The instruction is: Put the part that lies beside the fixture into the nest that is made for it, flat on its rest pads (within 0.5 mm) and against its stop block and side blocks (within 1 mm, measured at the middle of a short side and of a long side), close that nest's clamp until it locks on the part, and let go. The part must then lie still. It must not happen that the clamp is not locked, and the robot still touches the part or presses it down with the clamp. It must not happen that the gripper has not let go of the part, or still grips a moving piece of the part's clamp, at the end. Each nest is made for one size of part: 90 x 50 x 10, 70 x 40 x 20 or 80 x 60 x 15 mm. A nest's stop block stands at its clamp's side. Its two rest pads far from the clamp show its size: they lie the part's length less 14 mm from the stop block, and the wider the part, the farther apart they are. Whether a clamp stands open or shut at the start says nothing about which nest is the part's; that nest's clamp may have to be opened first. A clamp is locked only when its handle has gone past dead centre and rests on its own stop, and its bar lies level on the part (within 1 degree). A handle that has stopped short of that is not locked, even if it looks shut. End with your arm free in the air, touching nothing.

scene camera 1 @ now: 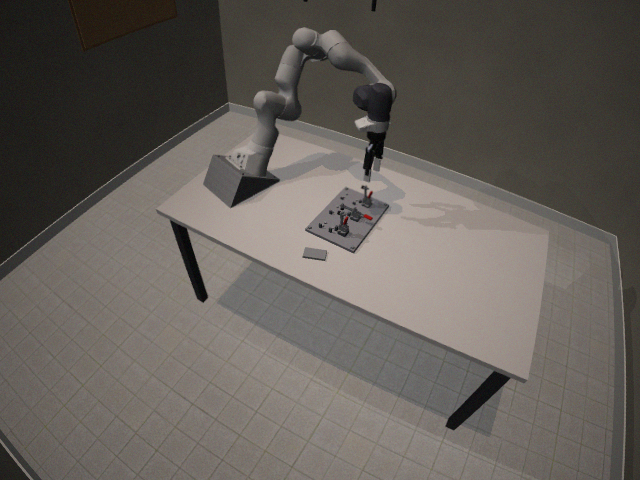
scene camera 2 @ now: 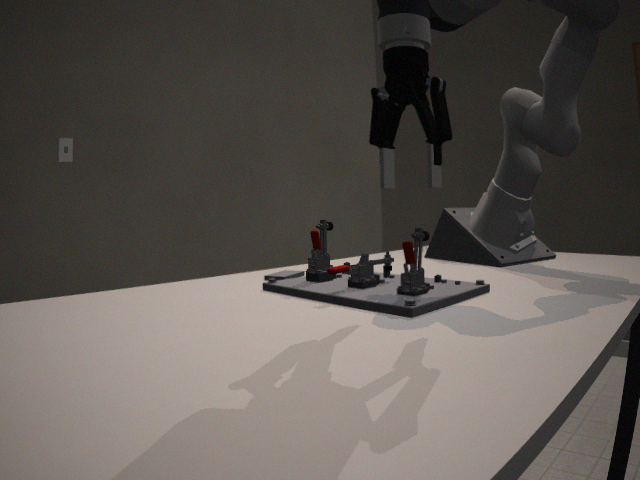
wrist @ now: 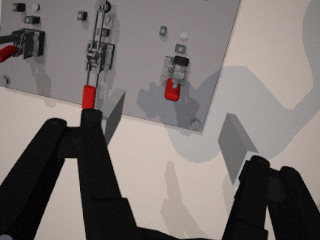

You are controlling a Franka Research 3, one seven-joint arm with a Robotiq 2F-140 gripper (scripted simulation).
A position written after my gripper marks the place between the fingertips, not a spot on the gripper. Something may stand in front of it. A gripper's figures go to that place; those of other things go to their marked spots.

Scene:
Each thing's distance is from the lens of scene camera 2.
my gripper (scene camera 2: 410,188): 79 cm
fixture (scene camera 2: 383,298): 77 cm

